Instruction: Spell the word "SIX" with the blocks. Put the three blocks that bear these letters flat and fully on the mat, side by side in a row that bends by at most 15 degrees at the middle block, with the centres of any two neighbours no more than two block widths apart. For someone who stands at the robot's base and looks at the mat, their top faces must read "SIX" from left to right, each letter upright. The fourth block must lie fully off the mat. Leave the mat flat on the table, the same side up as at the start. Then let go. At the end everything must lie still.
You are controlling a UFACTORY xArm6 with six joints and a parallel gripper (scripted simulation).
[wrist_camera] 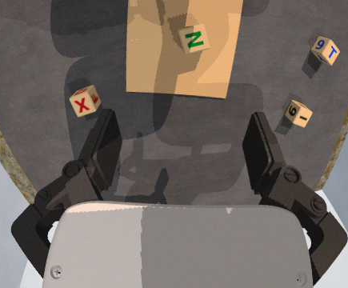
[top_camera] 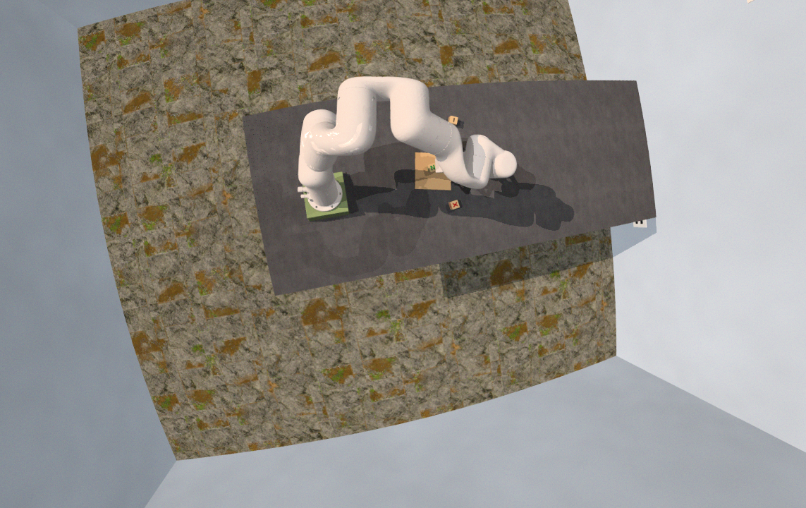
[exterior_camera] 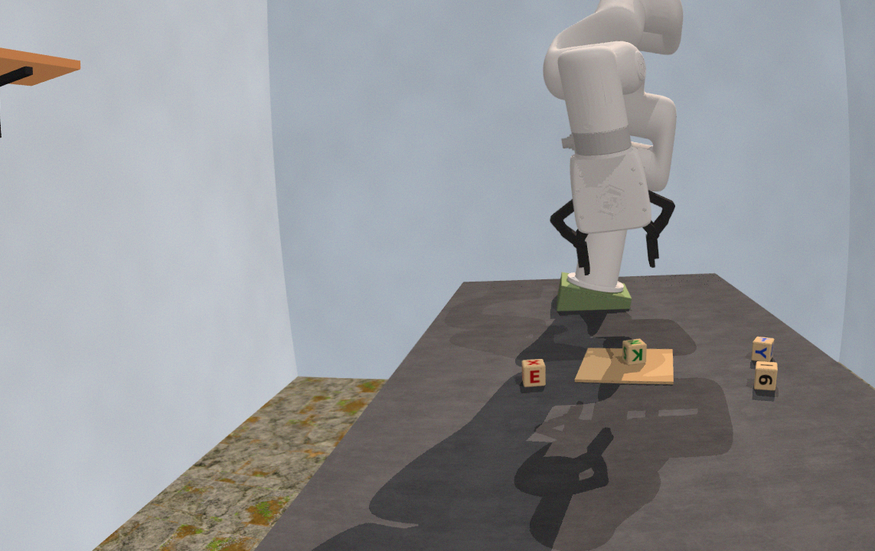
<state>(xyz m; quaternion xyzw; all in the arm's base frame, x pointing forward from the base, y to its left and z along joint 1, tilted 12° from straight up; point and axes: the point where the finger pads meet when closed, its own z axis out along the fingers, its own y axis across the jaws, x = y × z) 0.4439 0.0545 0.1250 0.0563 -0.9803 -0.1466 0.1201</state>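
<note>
Now: the S block 14 cm below my hand, 5 cm behind it and 2 cm to the left of it. Also, from my hand: X block 15 cm below, 12 cm to the right, 4 cm ahead; then tan mat 16 cm below, 4 cm behind, 1 cm to the left; then I block 21 cm to the left, 15 cm below, 4 cm ahead.
</note>
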